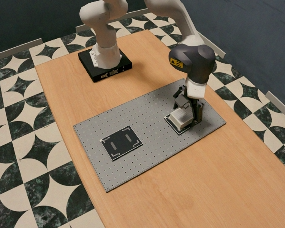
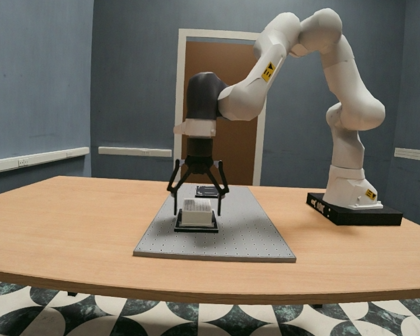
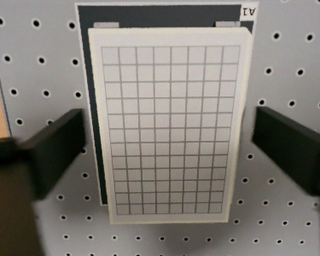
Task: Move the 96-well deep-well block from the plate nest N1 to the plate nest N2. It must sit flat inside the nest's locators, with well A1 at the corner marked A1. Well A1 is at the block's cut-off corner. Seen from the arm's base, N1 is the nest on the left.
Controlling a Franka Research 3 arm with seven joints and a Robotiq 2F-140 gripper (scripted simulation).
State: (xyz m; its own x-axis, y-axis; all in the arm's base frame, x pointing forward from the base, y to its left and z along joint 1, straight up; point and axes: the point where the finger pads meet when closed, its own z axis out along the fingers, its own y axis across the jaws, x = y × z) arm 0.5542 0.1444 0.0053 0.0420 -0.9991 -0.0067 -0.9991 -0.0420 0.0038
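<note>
My hand is 10 mm above the white 96-well deep-well block. From my hand the other things lie so: black plate nest N2: 40 mm behind, 340 mm to the right, 30 mm below.
</note>
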